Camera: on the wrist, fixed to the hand. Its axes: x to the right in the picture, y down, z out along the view.
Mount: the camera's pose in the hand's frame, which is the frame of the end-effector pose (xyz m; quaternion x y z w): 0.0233 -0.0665 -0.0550 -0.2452 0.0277 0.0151 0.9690
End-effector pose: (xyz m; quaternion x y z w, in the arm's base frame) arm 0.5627 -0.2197 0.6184 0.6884 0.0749 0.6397 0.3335
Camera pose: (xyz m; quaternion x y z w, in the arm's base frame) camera 0.5370 -0.1364 0.5986 0.5687 -0.0854 0.6623 0.4802
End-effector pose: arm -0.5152 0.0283 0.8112 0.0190 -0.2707 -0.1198 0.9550
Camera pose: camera -0.4818 -0.0434 0.7695 -0.2165 -0.2068 -0.1675 0.9393
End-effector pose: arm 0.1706 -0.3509 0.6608 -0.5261 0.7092 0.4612 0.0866
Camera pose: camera 0.2354 -0.4088 0.6400 0.5331 -0.5845 -0.6075 0.0717
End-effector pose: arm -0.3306 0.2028 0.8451 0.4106 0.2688 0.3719 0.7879
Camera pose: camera -0.3329 0.2205 0.7575 0.1984 0.1849 0.4495 0.8511
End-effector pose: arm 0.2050 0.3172 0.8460 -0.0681 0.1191 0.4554 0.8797
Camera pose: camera 0.2642 0.2846 0.7875 -0.2925 0.0291 0.4818 0.8255
